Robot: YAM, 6 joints.
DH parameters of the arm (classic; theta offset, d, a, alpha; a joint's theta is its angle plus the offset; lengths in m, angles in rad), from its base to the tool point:
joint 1: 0 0.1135 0.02 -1.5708
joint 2: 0 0 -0.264 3.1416
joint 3: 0.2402 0 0.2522 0
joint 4: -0.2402 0 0.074 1.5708
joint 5: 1.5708 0 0 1.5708
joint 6: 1.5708 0.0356 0 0
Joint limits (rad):
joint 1: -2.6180..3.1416
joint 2: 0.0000..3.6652
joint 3: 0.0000..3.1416
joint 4: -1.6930..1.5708
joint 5: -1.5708..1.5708
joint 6: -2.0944..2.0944
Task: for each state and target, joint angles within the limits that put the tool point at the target. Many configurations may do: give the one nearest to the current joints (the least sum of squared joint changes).
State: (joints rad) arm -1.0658 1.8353 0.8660 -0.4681 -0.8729 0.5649
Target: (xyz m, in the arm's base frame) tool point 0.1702 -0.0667 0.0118
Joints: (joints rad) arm -0.5263 2.1035 0.5686 -0.4894 -0.8976 0.5649
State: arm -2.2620 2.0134 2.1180 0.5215 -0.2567 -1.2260
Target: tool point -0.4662 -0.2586 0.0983
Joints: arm -2.6180 2.4508 1.6327 0.3834 0.2596 -1.2260
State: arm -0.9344 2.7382 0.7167 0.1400 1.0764 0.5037
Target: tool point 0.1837 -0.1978 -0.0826
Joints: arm -0.7060 2.5570 0.8457 0.1722 1.0768 0.5037
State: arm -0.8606 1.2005 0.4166 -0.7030 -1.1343 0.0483
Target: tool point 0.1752 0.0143 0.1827
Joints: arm -0.1086 1.1468 0.5490 -0.6810 -1.2024 0.0483
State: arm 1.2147 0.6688 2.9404 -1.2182 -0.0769 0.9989
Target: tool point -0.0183 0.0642 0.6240
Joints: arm 1.6840 1.2992 2.5946 -1.2571 -0.3121 0.9989
